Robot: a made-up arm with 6 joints. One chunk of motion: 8 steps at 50 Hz.
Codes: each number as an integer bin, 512 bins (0 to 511) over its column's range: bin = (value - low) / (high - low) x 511, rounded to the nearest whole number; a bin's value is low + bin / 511 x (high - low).
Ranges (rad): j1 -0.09..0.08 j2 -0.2..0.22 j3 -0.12..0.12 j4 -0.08..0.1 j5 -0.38..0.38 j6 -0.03..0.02
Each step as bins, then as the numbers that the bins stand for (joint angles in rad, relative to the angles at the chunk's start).
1 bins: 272 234 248 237 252 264
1 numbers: 0.0005 -0.0077 -0.0035 0.0035 -0.0052 -0.0042
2 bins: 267 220 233 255 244 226
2 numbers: -0.0012 -0.0192 -0.0106 0.0098 -0.0171 -0.0079
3 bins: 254 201 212 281 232 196
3 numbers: -0.0055 -0.0348 -0.0204 0.0190 -0.0350 -0.0108
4 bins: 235 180 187 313 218 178
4 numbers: -0.0118 -0.0521 -0.0322 0.0303 -0.0558 -0.0126
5 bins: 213 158 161 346 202 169
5 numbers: -0.0191 -0.0701 -0.0444 0.0419 -0.0796 -0.0135
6 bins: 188 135 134 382 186 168
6 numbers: -0.0275 -0.0890 -0.0571 0.0546 -0.1034 -0.0136
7 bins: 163 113 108 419 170 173
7 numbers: -0.0358 -0.1071 -0.0693 0.0676 -0.1272 -0.0131
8 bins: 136 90 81 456 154 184
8 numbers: -0.0448 -0.1260 -0.0820 0.0806 -0.1510 -0.0120
